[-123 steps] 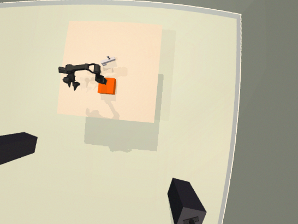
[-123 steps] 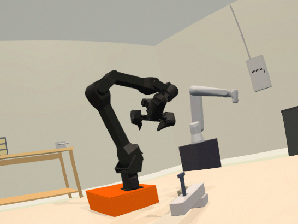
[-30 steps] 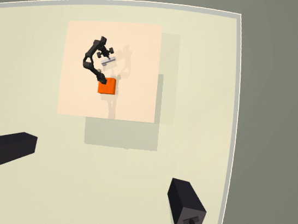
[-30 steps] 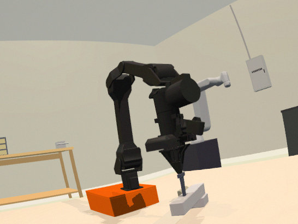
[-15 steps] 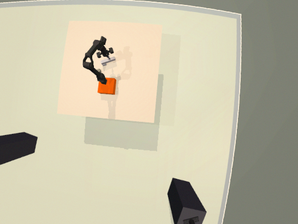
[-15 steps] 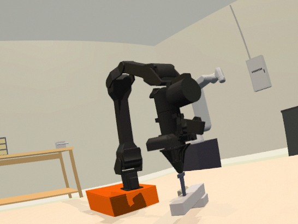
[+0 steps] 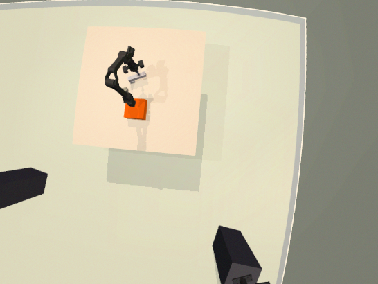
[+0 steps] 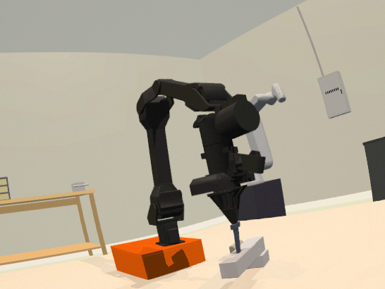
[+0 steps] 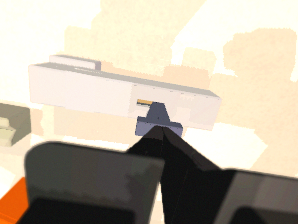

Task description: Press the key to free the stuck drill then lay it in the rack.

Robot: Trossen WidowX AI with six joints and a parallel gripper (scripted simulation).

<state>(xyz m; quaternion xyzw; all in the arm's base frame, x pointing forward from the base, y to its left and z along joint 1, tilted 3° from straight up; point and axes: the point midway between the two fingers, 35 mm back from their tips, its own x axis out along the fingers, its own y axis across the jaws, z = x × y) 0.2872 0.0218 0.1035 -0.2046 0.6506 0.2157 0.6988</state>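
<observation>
Right now my gripper tip is 30 mm above the blue key. The rest, counted from my gripper tip: drill: 80 mm below, 40 mm to the left, 30 mm behind; then rack: 180 mm behind, 120 mm to the left, 110 mm below.
</observation>
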